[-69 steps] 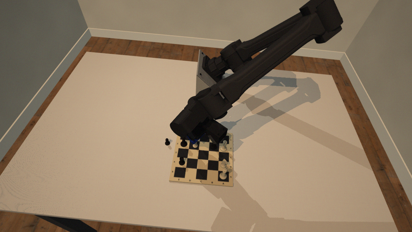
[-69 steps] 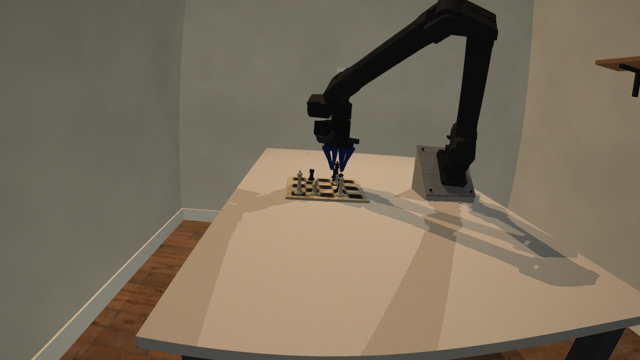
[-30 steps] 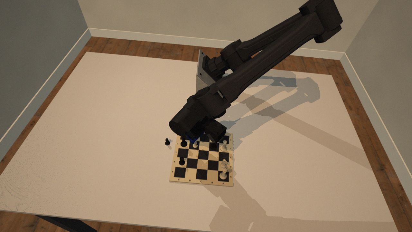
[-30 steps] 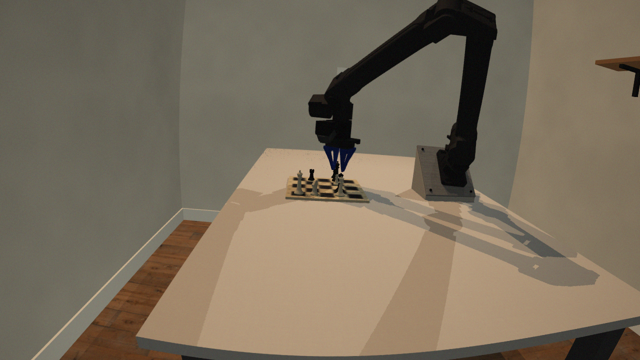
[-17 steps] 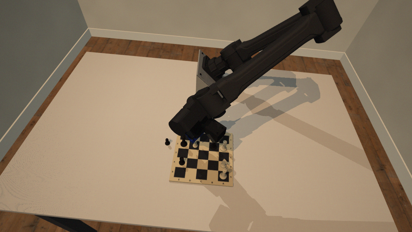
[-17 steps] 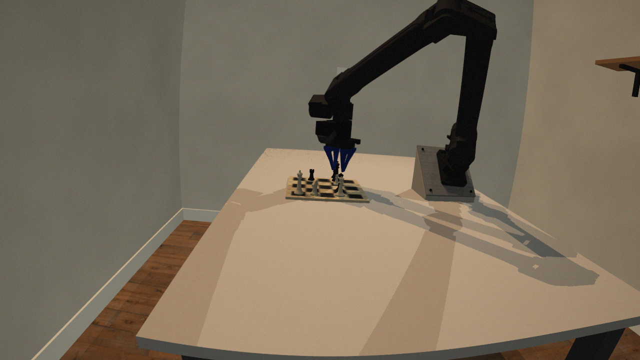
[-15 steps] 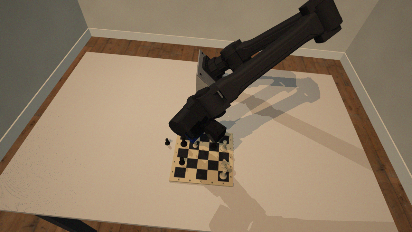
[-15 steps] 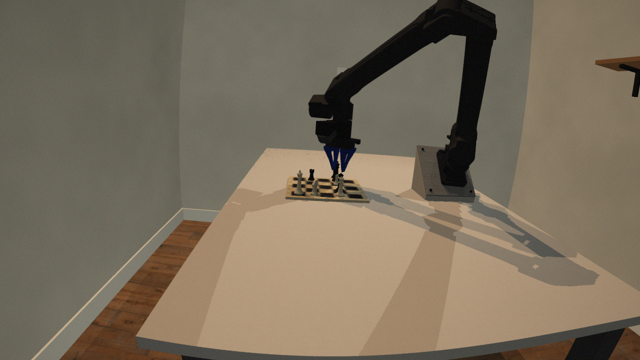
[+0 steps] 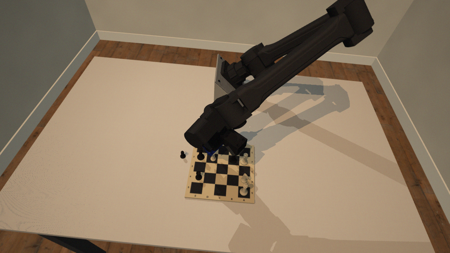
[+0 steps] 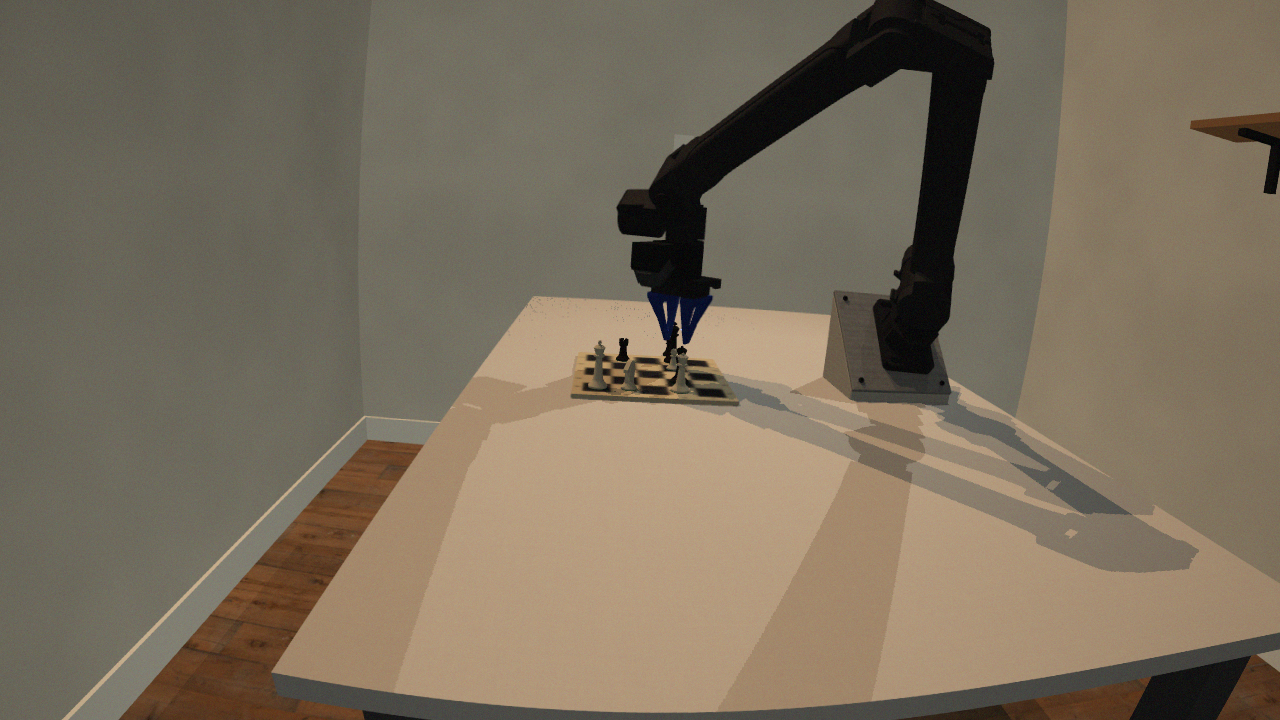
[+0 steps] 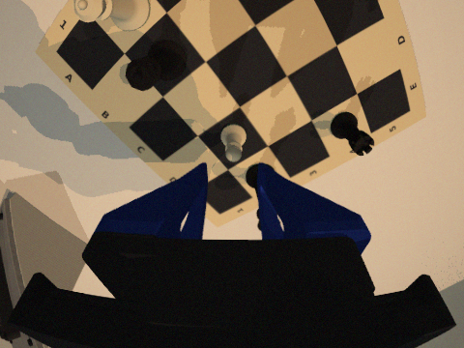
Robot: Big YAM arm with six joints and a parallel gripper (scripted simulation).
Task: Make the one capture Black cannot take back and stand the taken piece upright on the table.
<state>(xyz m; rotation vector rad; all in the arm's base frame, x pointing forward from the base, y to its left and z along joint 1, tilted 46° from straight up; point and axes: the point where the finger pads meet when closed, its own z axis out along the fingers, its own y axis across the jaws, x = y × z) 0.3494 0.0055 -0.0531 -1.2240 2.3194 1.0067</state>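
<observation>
Right now my hand is 40 mm above the white pawn. The rest, counted from my hand: black pawn: 100 mm to the right, 40 mm below; then chessboard: 50 mm below, 40 mm to the left, 40 mm ahead; then black king: 40 mm to the right, 20 mm below.
</observation>
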